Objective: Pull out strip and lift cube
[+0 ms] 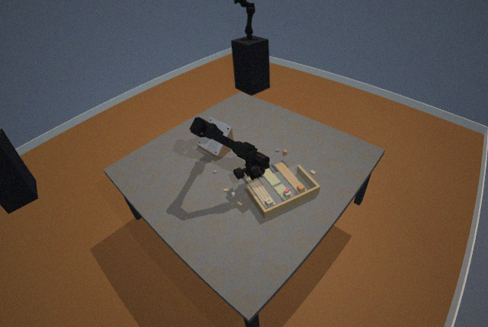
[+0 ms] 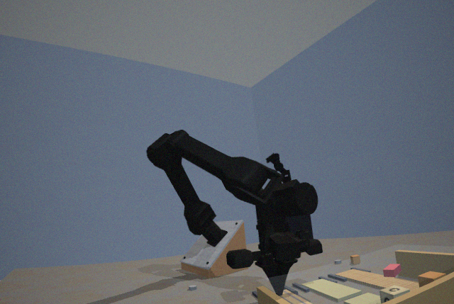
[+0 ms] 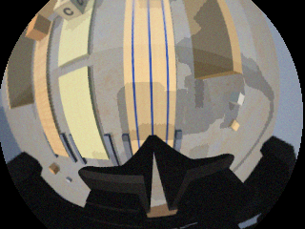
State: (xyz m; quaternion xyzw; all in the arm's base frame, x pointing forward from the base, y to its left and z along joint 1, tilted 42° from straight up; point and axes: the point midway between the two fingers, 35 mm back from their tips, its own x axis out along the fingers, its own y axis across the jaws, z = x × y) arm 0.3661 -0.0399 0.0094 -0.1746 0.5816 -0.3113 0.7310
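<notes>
My gripper tip is 90 mm short of the wooden strip and 20 mm to the left of it. From my gripper tip the other things lie so: pink block (220 mm ahead, 60 mm above, 40 mm to the left).
</notes>
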